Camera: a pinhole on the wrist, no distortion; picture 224 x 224 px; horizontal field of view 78.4 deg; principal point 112.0 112.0 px. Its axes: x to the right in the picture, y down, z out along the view. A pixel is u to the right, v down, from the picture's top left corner.
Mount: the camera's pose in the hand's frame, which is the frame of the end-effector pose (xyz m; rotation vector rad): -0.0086 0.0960 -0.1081 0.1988 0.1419 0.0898
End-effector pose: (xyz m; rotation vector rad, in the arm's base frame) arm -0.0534 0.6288 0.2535 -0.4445 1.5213 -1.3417
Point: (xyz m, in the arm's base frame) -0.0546 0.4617 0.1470
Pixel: 213.8 92.3
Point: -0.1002 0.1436 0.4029
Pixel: 190.3 8.4
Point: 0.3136 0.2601 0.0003
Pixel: 159.0 167.4
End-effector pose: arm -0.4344 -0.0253 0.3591 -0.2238 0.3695 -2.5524
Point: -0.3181 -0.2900 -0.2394
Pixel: behind the camera
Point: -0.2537 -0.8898 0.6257
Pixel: outside the picture
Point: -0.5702 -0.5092 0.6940
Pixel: 205.3 163.5
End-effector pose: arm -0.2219 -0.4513 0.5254 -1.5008 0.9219 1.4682
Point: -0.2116 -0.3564 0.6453
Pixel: 12.2 43.9
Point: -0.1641 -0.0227 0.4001
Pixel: 126.8 57.3
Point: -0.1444 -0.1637 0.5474
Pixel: 86.8 38.9
